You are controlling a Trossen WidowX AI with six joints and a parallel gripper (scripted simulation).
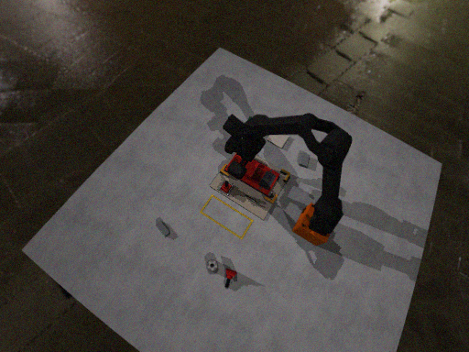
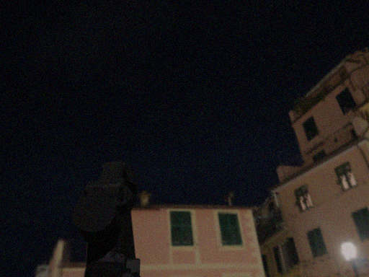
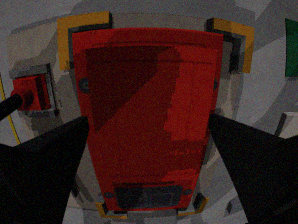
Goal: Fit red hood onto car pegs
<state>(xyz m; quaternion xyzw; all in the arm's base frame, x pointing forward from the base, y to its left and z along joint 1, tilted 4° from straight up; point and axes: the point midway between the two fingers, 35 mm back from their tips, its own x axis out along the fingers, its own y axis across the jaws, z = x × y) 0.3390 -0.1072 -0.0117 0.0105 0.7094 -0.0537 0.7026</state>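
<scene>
Now: gripper tip right at the red hood. From my gripper tip the other things lie so: white tile 210 mm to the right, 70 mm behind, 30 mm below; then green tile 210 mm to the right, 60 mm ahead, 40 mm below.
</scene>
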